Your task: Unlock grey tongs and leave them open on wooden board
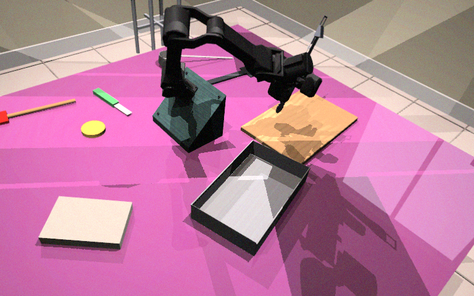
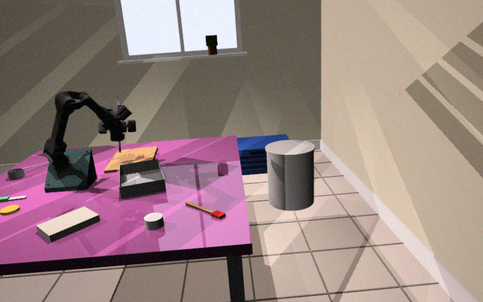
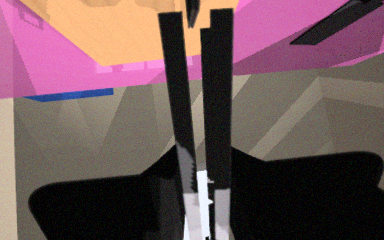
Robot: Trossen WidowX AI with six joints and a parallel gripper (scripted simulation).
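The wooden board lies 40 mm ahead of my gripper tip, 10 mm to the left of it and 170 mm below it. From my gripper tip the other things lie so: black spatula 320 mm behind, 50 mm to the left, 180 mm below; then roasting tin 170 mm ahead, 350 mm to the right, 150 mm below; then green-handled tool 410 mm behind, 440 mm to the right, 170 mm below.
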